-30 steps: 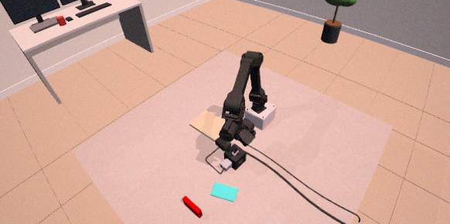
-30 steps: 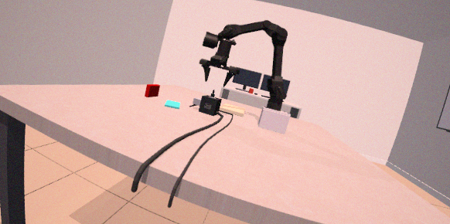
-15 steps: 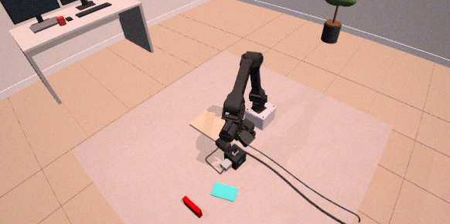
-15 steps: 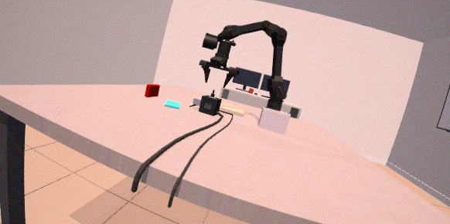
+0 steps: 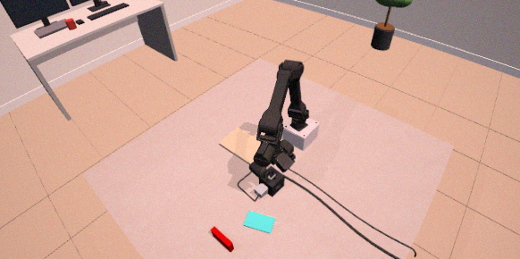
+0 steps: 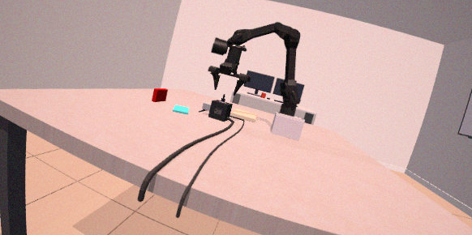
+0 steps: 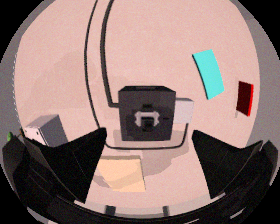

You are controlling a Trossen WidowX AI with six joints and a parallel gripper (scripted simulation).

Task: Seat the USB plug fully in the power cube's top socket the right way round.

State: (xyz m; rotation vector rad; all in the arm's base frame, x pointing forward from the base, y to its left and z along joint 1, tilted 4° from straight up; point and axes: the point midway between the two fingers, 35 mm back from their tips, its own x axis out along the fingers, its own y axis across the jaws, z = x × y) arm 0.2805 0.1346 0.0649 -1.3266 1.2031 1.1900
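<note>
Right now the USB plug is 30 mm below my gripper tip. Also, from my gripper tip: cyan card: 140 mm ahead, 120 mm below, 90 mm to the left; then tan sheet: 260 mm to the right, 110 mm below, 40 mm behind; then red block: 300 mm ahead, 90 mm below, 70 mm to the left.
</note>
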